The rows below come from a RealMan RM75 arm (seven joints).
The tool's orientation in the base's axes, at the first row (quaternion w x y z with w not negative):
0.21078 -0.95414 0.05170 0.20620
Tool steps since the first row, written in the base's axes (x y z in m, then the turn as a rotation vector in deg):
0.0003 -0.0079 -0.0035 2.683 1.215 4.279
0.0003 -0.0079 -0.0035 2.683 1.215 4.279
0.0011 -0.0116 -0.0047 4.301 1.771 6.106
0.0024 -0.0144 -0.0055 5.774 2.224 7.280
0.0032 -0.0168 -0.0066 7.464 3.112 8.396
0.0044 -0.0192 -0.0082 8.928 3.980 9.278
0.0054 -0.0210 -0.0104 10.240 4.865 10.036
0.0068 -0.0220 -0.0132 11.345 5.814 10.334
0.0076 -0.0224 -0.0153 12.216 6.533 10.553
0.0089 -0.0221 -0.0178 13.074 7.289 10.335
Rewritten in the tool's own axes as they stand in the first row. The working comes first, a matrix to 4 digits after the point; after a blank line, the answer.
The tool's axes in the first row as the columns of a matrix, in the base's axes (used below as rounded here):
0.9096 -0.1856 -0.3717
-0.0117 -0.9058 0.4235
-0.4153 -0.3809 -0.8261

0.0018 0.0084 -0.0006 0.649 -3.228 -4.018
0.0018 0.0084 -0.0006 0.649 -3.228 -4.018
0.0031 0.0121 -0.0014 1.356 -4.728 -5.893
0.0046 0.0147 -0.0024 2.203 -5.859 -7.218
0.0058 0.0171 -0.0029 3.266 -7.402 -8.392
0.0076 0.0197 -0.0030 4.221 -8.796 -9.298
0.0095 0.0220 -0.0023 5.089 -10.130 -10.037
0.0119 0.0237 -0.0009 5.960 -11.308 -10.292
0.0135 0.0247 0.0003 6.653 -12.205 -10.492
0.0157 0.0251 0.0020 7.515 -12.966 -10.310

